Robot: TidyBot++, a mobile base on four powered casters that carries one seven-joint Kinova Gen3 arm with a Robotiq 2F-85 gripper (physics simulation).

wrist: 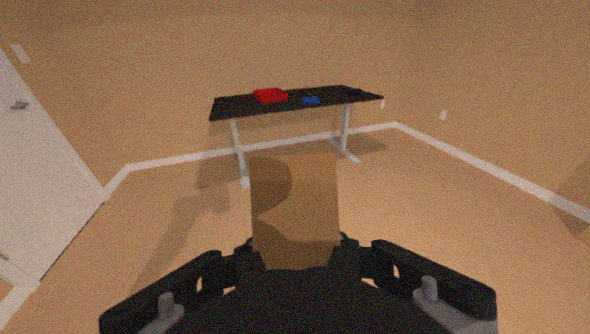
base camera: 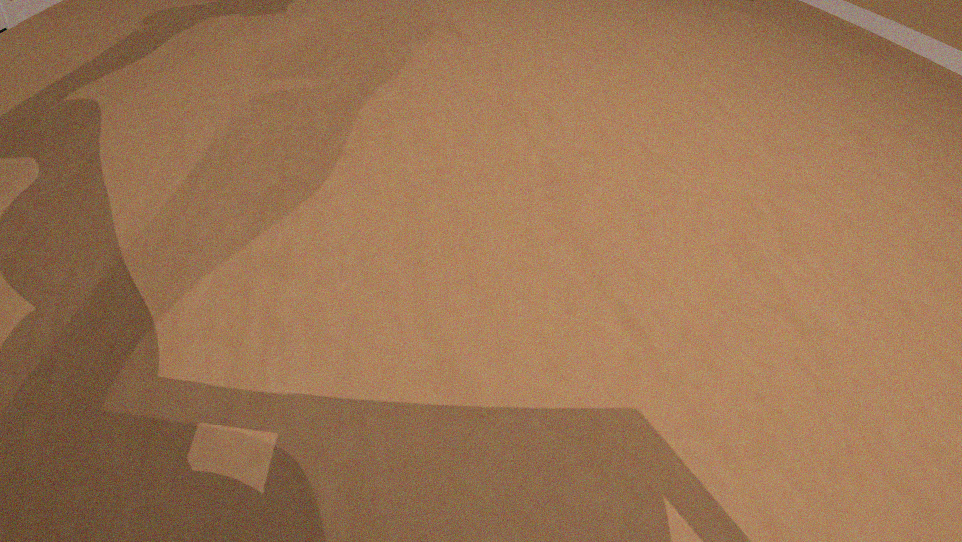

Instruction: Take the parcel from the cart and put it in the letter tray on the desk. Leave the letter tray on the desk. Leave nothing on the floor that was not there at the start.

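Frame: origin at the arm's base, x ahead, y left, z up, level; millimetres.
Seen in the pictures: gripper, fingertip midpoint: (wrist: 296,239).
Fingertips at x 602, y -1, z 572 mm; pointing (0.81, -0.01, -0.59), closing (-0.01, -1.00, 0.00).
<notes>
Offsets run from my fingertips to a thing's top centre. Level surfaces: height alone.
My gripper (wrist: 296,239) is shut on the parcel {dx -19, dy +0, dz +86 mm} (wrist: 310,205), a brown box in the lower middle of the wrist view, with a finger on each side of it. The desk {dz -248 mm} (wrist: 232,108) has a black top and light legs and stands some way off beyond the parcel. A red tray {dx +1747, dy +172, dz -185 mm} (wrist: 270,95), which looks like the letter tray, sits on the desk left of its middle. The cart, the gripper and the desk do not show in the base camera view.
A small blue thing {dx +1571, dy -203, dz -240 mm} (wrist: 311,100) lies on the desk right of the red tray. A dark thing, too small to tell, is near the desk's right end. A white door (wrist: 45,165) stands at the left. White skirting (wrist: 180,159) (base camera: 881,33) runs along the walls. Shadows fall on the floor {dz -968 mm} (base camera: 538,235).
</notes>
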